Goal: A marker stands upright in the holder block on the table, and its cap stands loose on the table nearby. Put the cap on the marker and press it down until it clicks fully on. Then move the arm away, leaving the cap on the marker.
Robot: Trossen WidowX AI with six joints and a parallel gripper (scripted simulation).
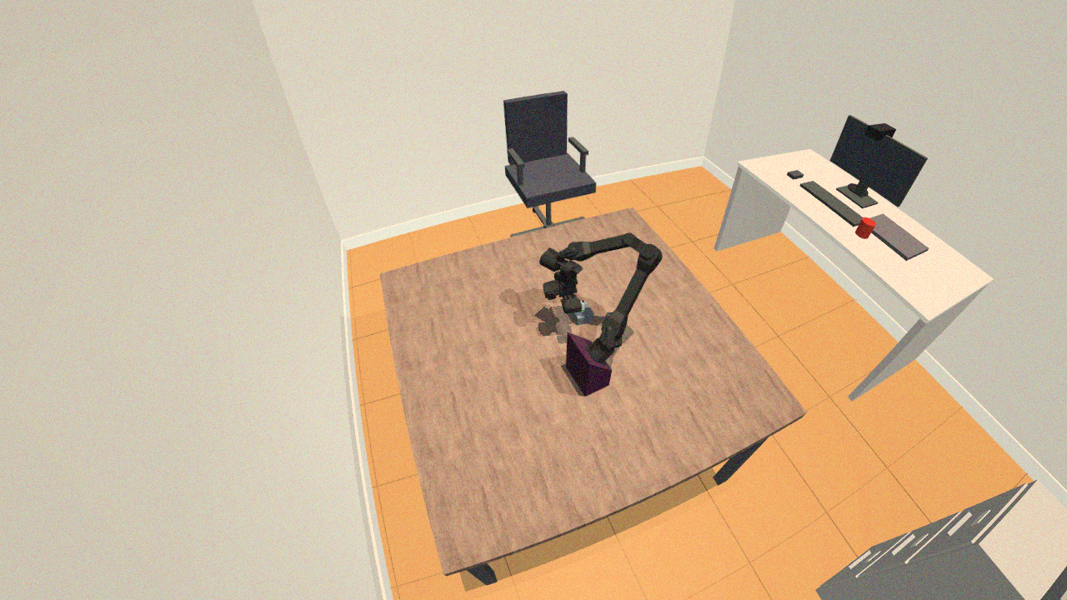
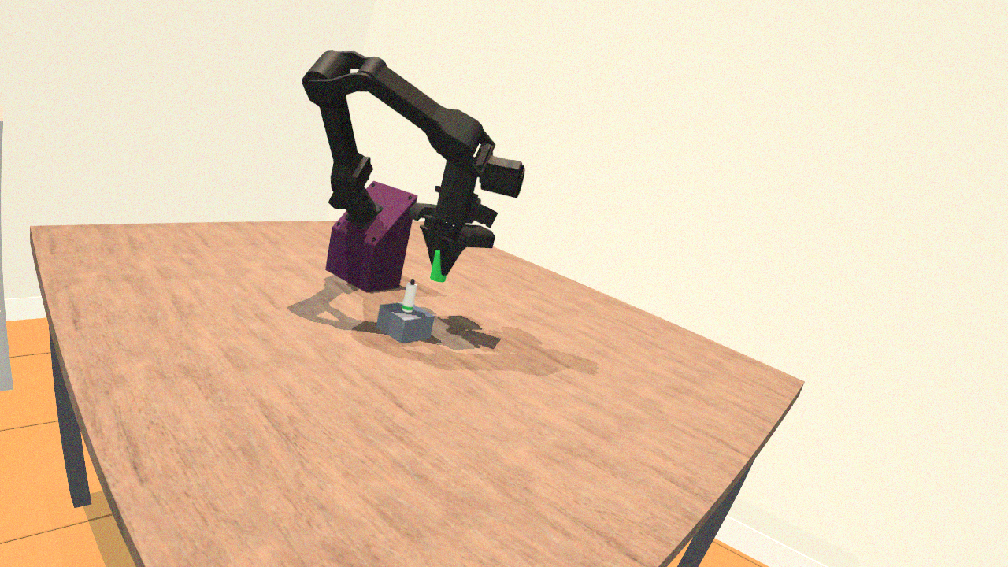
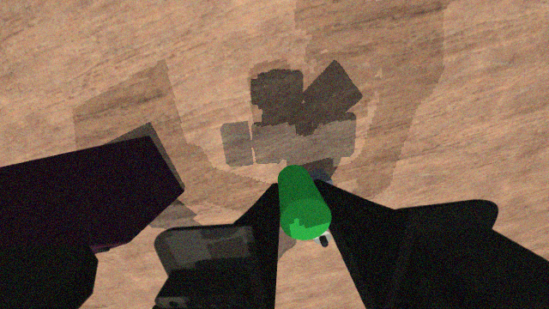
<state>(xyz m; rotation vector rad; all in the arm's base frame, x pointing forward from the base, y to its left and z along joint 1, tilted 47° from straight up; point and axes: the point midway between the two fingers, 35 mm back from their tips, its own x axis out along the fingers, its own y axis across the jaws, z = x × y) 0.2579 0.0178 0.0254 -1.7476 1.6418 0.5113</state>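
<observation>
My gripper tip is now 10 mm short of the marker, 70 mm to the left of it and 30 mm above it. Also, from my gripper tip: grey holder block: 10 mm ahead, 70 mm to the right, 80 mm below; then green cap: 10 mm above.
</observation>
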